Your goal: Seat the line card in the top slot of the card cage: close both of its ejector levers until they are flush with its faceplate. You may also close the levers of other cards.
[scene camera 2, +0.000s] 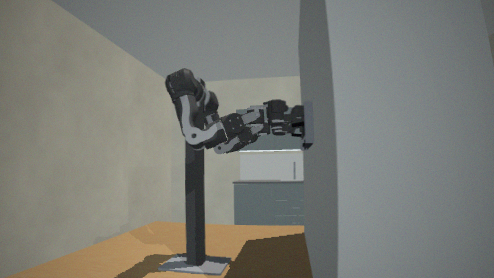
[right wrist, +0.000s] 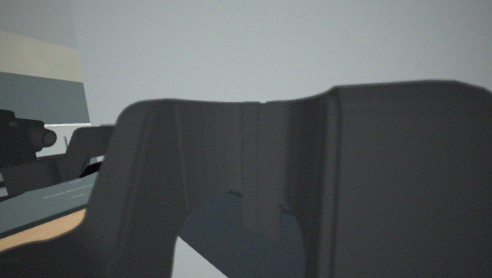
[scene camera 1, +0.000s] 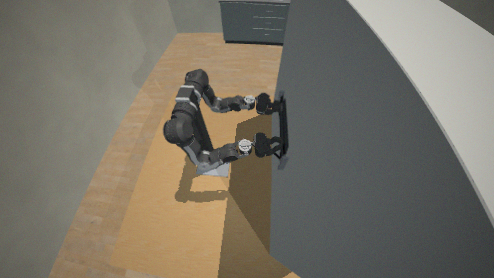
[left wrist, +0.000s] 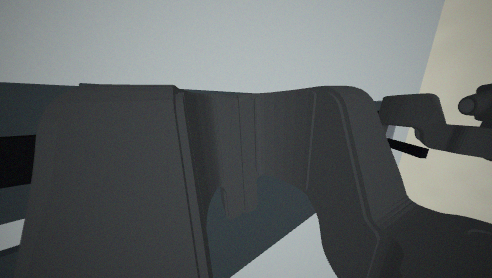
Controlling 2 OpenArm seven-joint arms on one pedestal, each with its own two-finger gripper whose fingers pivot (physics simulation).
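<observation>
The card cage [scene camera 1: 284,127] [scene camera 2: 309,125] is fixed to the grey wall panel. Dark card faceplates [left wrist: 292,202] [right wrist: 207,220] show behind the fingers in the wrist views; which card each belongs to is hard to tell. My left gripper [scene camera 1: 278,106] [left wrist: 241,212] is shut and empty, its tips close to the faceplates at the cage's upper end in scene camera 1. My right gripper [scene camera 1: 281,145] [right wrist: 262,230] is shut and empty, close to the lower end. A black lever [left wrist: 409,149] sticks out beside the right gripper in the left wrist view. The top card's levers are largely hidden behind the fingers.
The tall grey wall panel [scene camera 1: 350,150] [scene camera 2: 320,200] rises behind the cage. The pedestal [scene camera 2: 195,205] stands on a wooden floor [scene camera 1: 165,235]. A grey-green cabinet [scene camera 1: 255,22] [scene camera 2: 267,202] stands in the background.
</observation>
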